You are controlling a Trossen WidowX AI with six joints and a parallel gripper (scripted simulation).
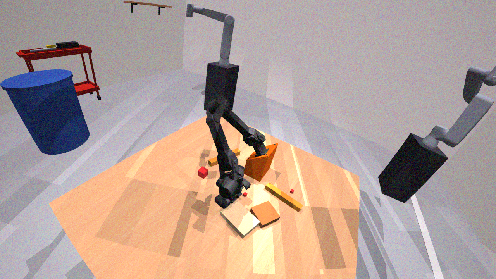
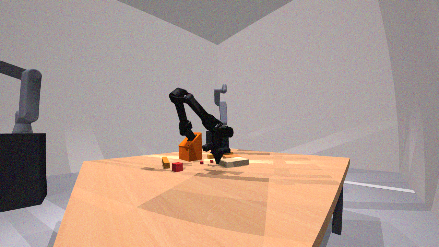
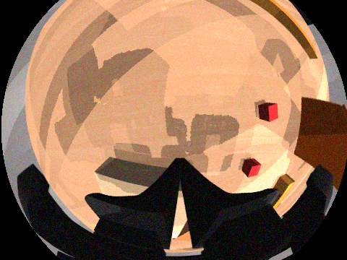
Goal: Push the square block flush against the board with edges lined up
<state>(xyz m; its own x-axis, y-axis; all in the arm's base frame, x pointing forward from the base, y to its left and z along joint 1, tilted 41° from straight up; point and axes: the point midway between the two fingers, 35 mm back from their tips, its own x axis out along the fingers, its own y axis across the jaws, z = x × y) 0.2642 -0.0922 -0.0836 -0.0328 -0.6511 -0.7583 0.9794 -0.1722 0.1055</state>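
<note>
The beige board lies 6 cm ahead of my gripper tip, 8 cm to the left of it and 1 cm above it. Also, from my gripper tip: red cube 7 cm behind, 22 cm to the right, 1 cm above; square block 3 cm behind, 17 cm to the left, 1 cm above.
</note>
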